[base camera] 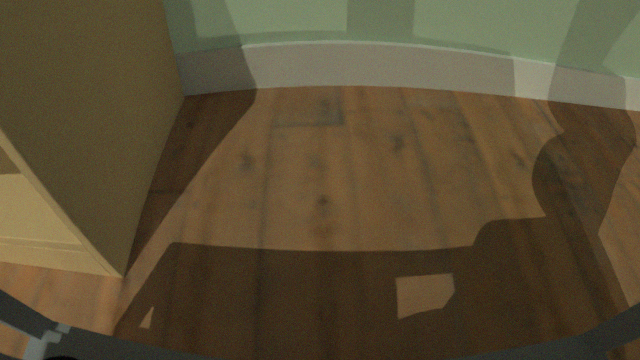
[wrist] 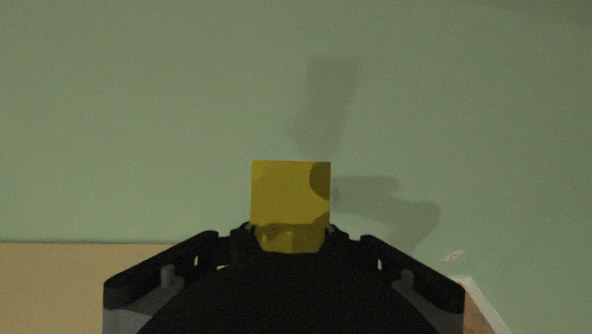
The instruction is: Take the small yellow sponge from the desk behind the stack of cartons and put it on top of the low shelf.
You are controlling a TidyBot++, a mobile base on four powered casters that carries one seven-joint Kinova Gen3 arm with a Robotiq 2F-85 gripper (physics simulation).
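Places are measured from the arm's base along level axes (x left, y back, z up), in centimetres.
Pixels of known places: gripper, fingertip midpoint: (wrist: 289, 228).
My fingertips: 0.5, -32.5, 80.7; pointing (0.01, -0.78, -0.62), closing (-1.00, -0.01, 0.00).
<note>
Behind a point stands the place of what it marks, as x, y, z.
The small yellow sponge (wrist: 290, 192) {0.6, -32.6, 85.5} is held between the two black fingertips of my gripper (wrist: 289, 228) {0.5, -32.5, 80.7} in the wrist view. My gripper is shut on it, and the sponge sticks out beyond the fingertips. The low shelf is light wood. Its top (wrist: 75, 285) {76.3, -43.7, 21.3} shows at the lower left of the wrist view, left of and partly behind the gripper. In the base camera view the shelf's side panel (base camera: 90, 115) {24.5, -35.4, -22.3} stands at the left. The desk and the stack of cartons do not show in either view.
A green wall (base camera: 300, 17) {3.7, -65.3, -26.1} (wrist: 150, 110) {35.3, -63.7, 79.4} with a pale baseboard (base camera: 350, 65) {-4.7, -64.3, -35.3} runs behind the shelf. Wooden floor (base camera: 320, 165) {0.0, -44.5, -39.7} lies right of the shelf, with dark shadows across it. Shadows also fall on the wall right of the sponge.
</note>
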